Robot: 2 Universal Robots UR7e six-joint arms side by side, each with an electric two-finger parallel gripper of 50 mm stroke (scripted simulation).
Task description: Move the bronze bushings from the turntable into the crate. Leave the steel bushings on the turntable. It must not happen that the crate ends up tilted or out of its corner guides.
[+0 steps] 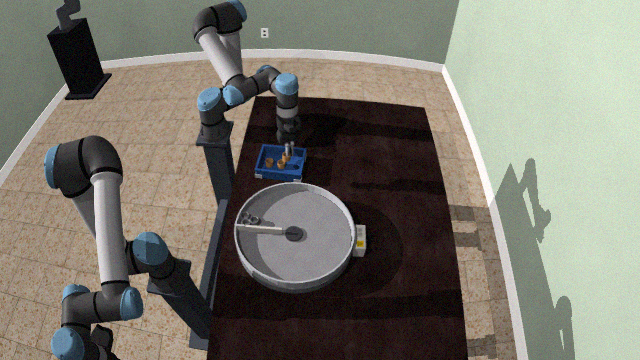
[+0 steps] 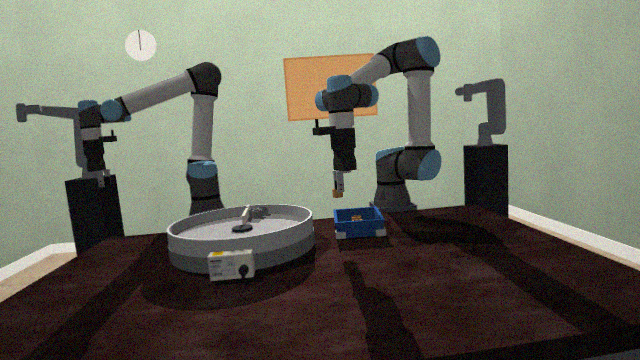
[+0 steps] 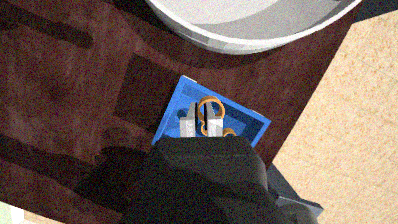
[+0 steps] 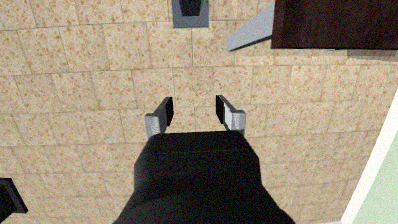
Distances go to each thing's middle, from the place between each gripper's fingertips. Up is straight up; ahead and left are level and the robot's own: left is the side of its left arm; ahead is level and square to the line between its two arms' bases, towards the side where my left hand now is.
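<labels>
Left hand (image 2: 339,191): 130 mm above the blue crate (image 1: 291,171), 40 mm past it and 50 mm to the right of it. Counted from my right hand (image 2: 105,185), the crate is 16 cm below, 34 cm ahead of the hand and 98 cm to the left of it.
</labels>
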